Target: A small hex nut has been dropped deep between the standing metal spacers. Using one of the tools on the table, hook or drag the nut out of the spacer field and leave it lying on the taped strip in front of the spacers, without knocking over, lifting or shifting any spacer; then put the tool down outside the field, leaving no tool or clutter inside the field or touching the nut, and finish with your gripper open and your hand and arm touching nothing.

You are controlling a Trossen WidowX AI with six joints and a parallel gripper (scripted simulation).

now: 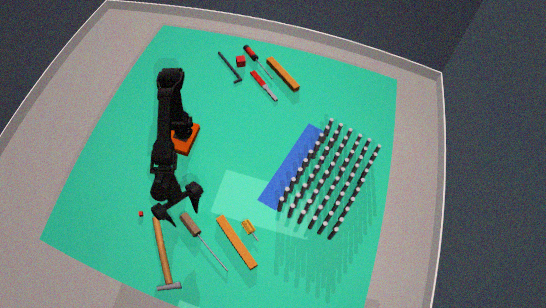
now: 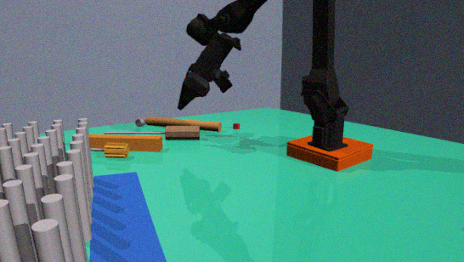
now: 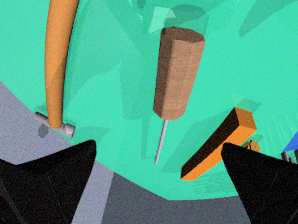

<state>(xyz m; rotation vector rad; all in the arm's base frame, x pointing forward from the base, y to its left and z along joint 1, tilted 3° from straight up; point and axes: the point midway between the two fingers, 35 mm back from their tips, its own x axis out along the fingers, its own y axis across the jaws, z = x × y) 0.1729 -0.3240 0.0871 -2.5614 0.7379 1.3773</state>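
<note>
The hook tool lies 9 cm ahead of my gripper tip, 4 cm to the right of it and 8 cm below it. From my gripper tip the other things lie so: yellow-handled tool: 20 cm ahead, 8 cm to the left, 8 cm below; blue taped strip: 26 cm ahead, 39 cm to the left, 9 cm below; red cube: 20 cm behind, 4 cm to the right, 9 cm below.
</note>
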